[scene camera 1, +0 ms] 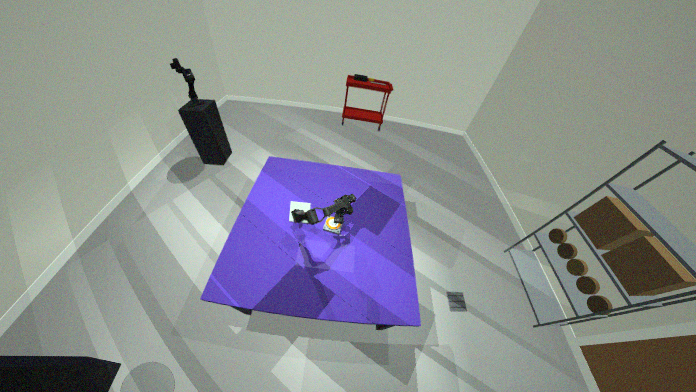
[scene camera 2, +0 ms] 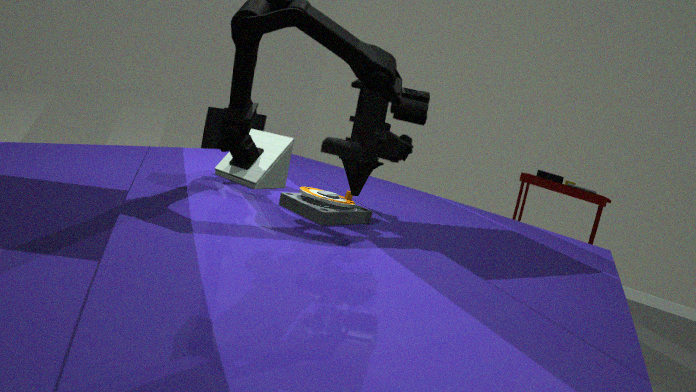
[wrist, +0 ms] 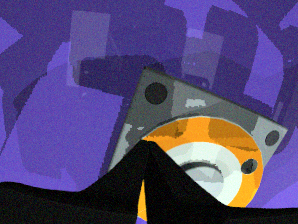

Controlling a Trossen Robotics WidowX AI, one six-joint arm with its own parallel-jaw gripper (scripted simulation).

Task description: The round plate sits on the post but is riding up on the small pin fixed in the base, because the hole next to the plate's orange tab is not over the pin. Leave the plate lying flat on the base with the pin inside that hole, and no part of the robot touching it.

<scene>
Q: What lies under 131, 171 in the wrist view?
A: My gripper.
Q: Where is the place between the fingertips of my gripper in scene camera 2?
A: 354, 195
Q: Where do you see a grey square base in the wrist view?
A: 158, 97
</scene>
